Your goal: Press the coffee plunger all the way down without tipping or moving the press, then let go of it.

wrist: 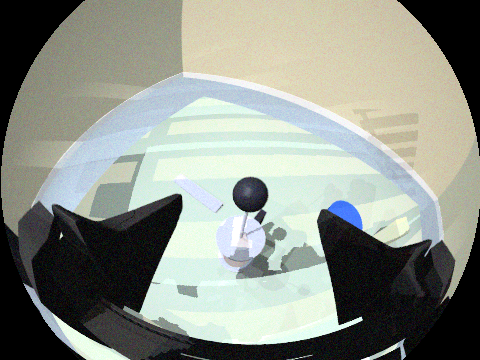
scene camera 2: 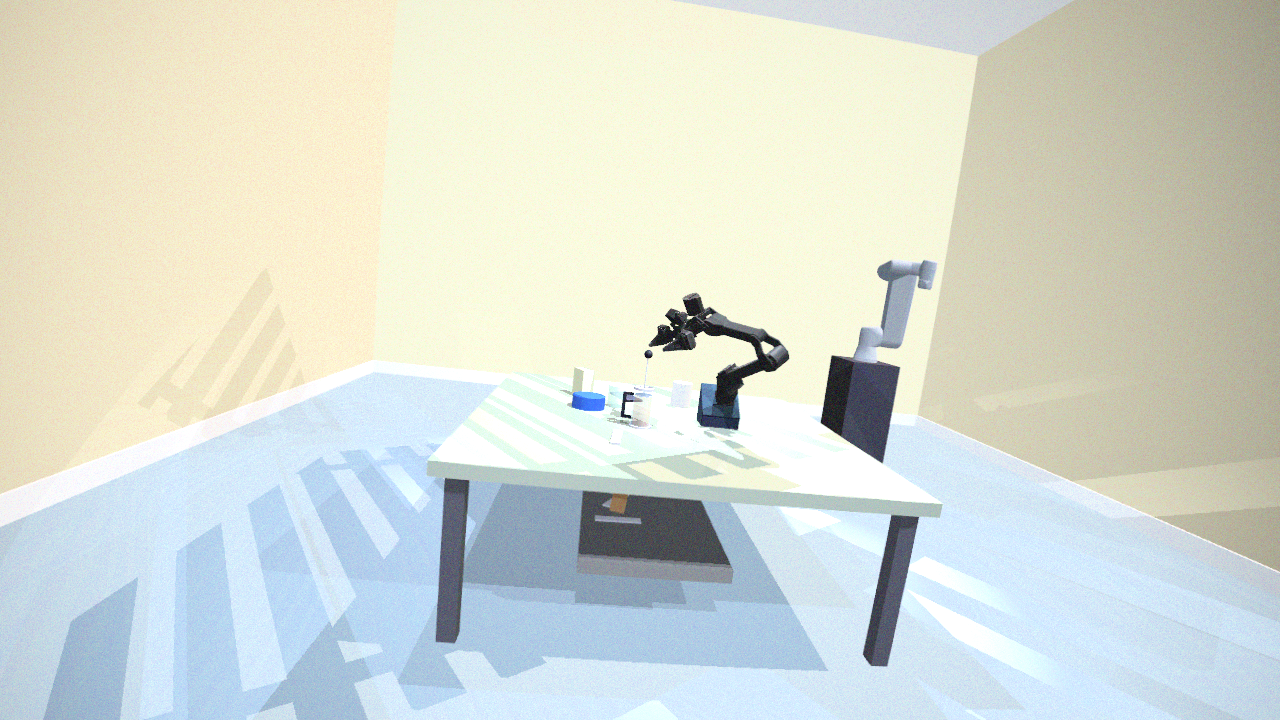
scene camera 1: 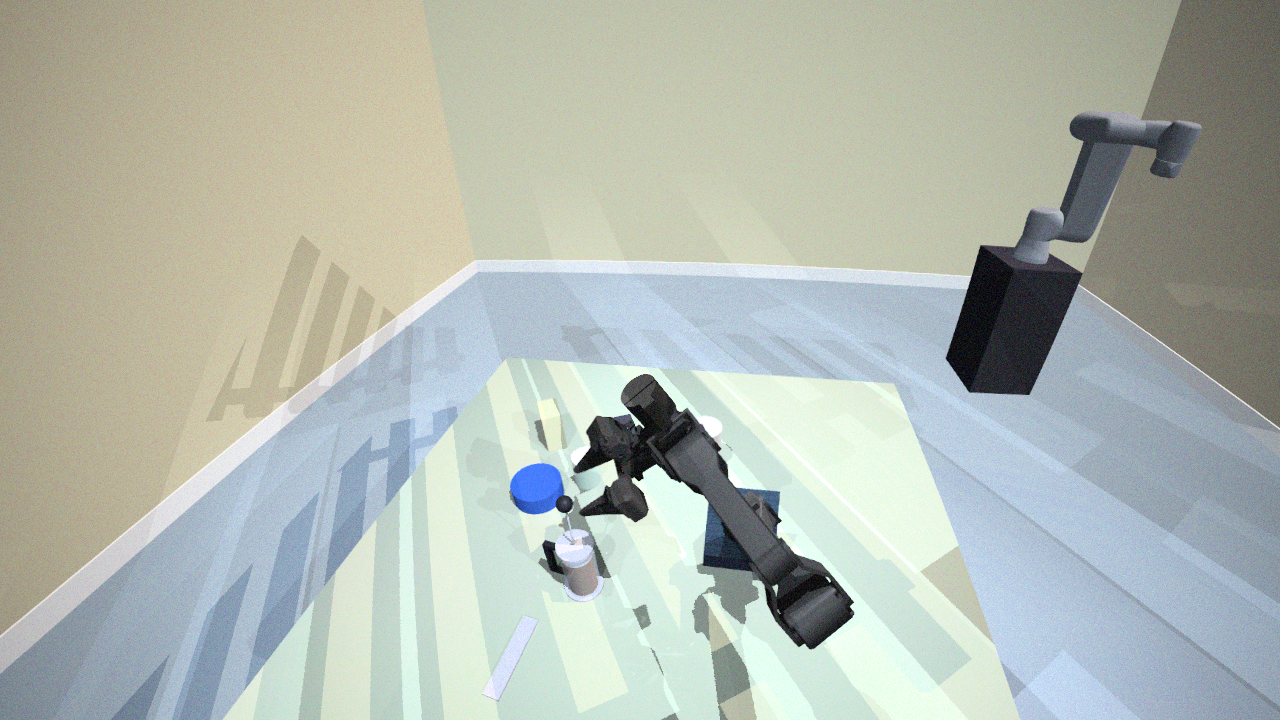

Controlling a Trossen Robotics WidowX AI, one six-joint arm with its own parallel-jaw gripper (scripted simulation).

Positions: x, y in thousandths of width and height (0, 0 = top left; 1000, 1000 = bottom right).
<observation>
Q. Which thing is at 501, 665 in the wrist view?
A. A coffee press.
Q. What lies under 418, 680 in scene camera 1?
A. A blue disc.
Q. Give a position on a pale block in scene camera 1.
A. At 431, 581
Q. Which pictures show my gripper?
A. The wrist view, scene camera 2 and scene camera 1: all of them.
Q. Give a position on a coffee press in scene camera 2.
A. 503, 549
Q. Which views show the coffee press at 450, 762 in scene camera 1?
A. The wrist view, scene camera 2 and scene camera 1: all of them.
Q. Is my gripper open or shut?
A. Open.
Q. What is my gripper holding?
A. Nothing.
</observation>
